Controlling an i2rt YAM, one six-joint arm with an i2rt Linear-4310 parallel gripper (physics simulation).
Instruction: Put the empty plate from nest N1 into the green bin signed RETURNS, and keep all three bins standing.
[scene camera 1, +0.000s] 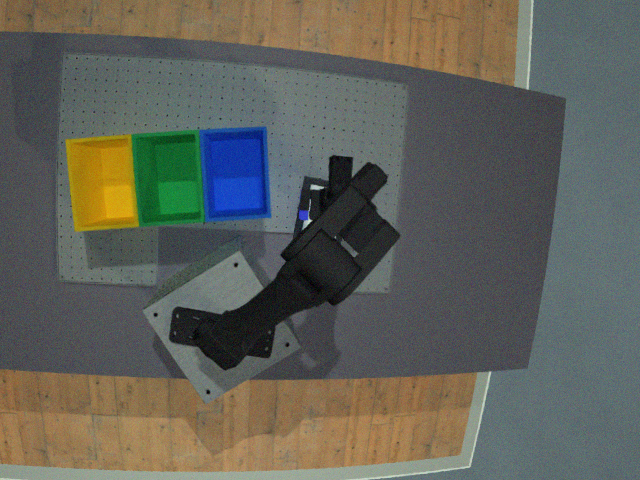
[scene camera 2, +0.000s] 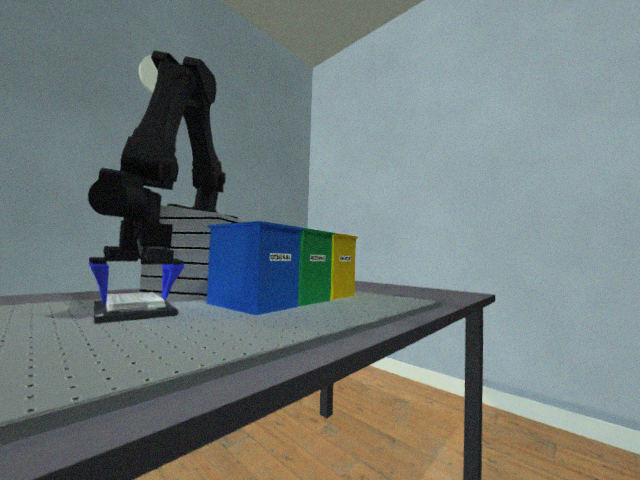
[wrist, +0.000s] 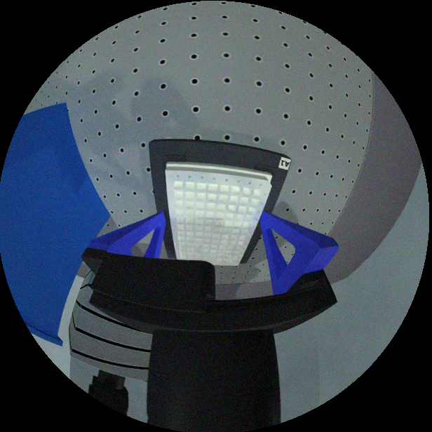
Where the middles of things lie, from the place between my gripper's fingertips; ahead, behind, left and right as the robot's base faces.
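Labels:
The green bin (scene camera 1: 167, 165) is 70 mm above my hand and 350 mm to the left of it; going by their middles, it is the farthest from my hand of the things named here. As for the blue bin (scene camera 2: 253, 267), I find it 220 mm to the left of my hand, 40 mm ahead of it and 70 mm above it. The dark nest (scene camera 2: 99, 308) is 10 mm below my hand and 20 mm behind it. I also see the white plate (scene camera 2: 128, 302), and that is 20 mm behind my hand.

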